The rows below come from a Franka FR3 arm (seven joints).
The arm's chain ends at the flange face. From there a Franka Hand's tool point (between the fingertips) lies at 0.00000 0.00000 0.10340 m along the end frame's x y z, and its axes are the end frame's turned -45 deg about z.
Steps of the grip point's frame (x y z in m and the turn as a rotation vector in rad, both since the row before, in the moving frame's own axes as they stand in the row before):
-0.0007 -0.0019 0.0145 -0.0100 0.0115 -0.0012
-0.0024 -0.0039 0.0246 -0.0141 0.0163 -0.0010
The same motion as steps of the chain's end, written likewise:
-0.0034 -0.0007 0.0145 0.0011 0.0152 -0.0012
-0.0067 -0.0009 0.0246 0.0016 0.0215 -0.0010

